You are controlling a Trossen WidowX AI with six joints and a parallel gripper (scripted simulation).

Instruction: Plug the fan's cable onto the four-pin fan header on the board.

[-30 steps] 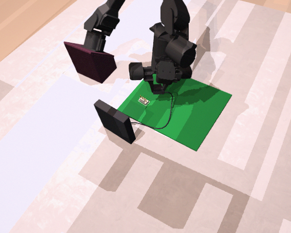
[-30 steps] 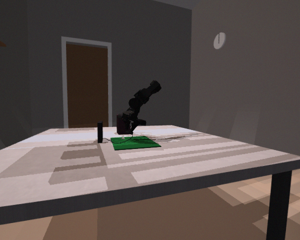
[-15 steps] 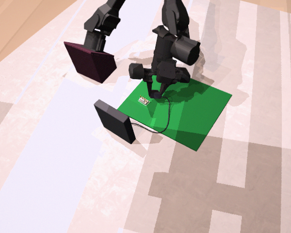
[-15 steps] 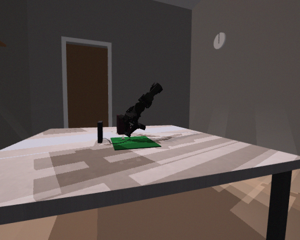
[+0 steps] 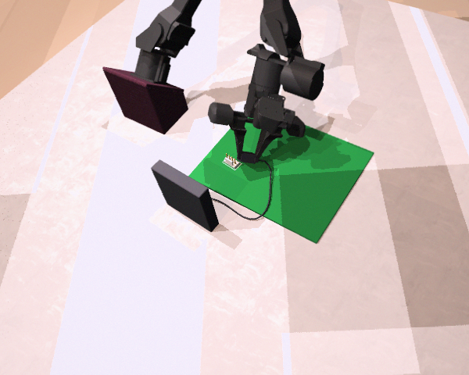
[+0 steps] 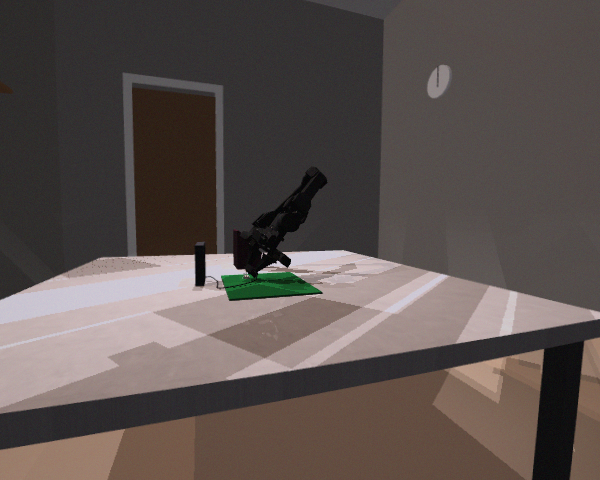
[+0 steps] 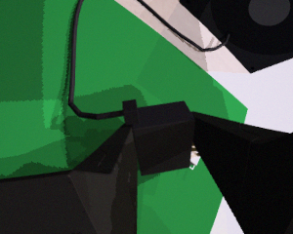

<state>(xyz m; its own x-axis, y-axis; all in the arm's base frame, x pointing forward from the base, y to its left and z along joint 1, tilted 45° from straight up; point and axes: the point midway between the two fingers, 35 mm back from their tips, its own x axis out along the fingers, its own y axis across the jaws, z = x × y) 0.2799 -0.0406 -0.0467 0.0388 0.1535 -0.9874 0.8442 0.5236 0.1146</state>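
Right now the fan header is 4 cm behind my gripper tip and 3 cm below it. The rest, counted from my gripper tip: black plug (1 cm behind, 1 cm to the left); then green board (6 cm ahead, 3 cm to the left, 5 cm below); then black fan (6 cm behind, 13 cm to the right, 3 cm above).
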